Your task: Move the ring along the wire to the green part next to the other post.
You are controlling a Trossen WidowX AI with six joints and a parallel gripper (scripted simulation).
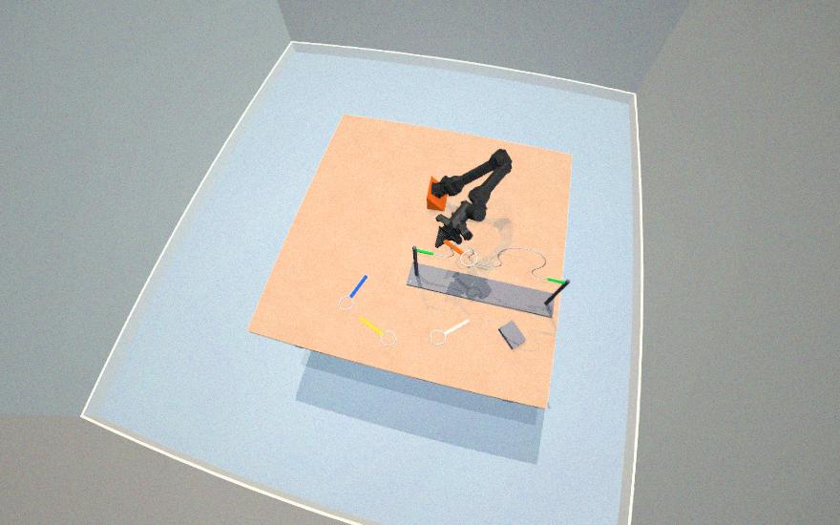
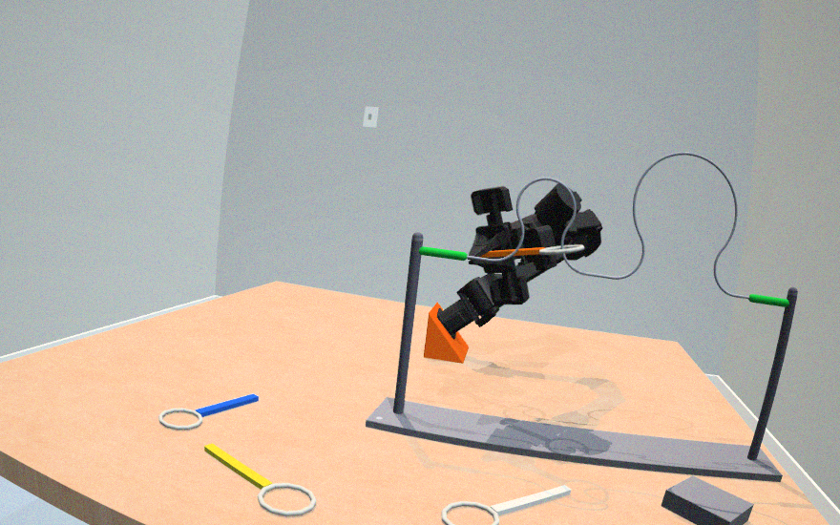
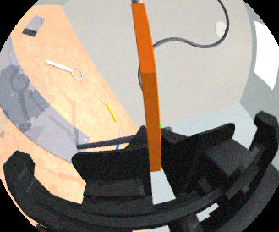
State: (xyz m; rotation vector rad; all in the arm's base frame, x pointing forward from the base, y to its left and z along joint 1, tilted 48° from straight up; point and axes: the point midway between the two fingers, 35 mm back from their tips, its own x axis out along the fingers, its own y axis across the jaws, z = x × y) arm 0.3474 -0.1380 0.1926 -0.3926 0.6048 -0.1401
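Right now the orange-handled ring is 90 mm to the left of my gripper tip, 30 mm above it and 20 mm ahead of it. From my gripper tip the other things lie so: yellow-handled ring 300 mm ahead, 250 mm below, 210 mm to the right; white-handled ring 270 mm ahead, 250 mm below, 80 mm to the left; blue-handled ring 350 mm to the right, 250 mm below, 140 mm ahead.
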